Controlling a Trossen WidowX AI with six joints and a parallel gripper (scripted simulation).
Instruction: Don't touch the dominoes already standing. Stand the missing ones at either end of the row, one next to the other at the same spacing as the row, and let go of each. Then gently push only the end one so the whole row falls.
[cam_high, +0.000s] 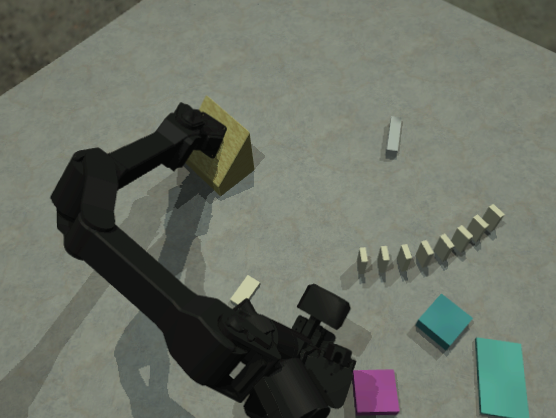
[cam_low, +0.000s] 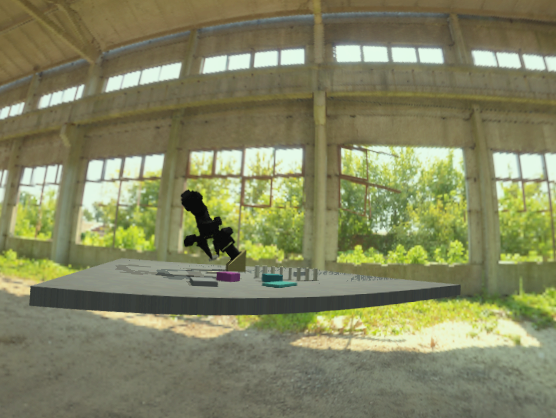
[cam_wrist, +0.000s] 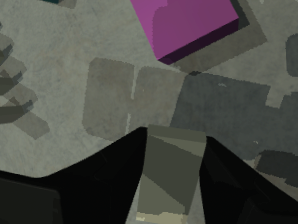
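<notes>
Right now the magenta block is 8 cm ahead of my gripper tip, 6 cm below it and 4 cm to the left of it. From my gripper tip the other things lie so: grey slab: 20 cm ahead, 7 cm to the right, 7 cm below; flat teal slab: 20 cm ahead, 18 cm to the left, 7 cm below; teal block: 20 cm to the left, 9 cm ahead, 6 cm below.
</notes>
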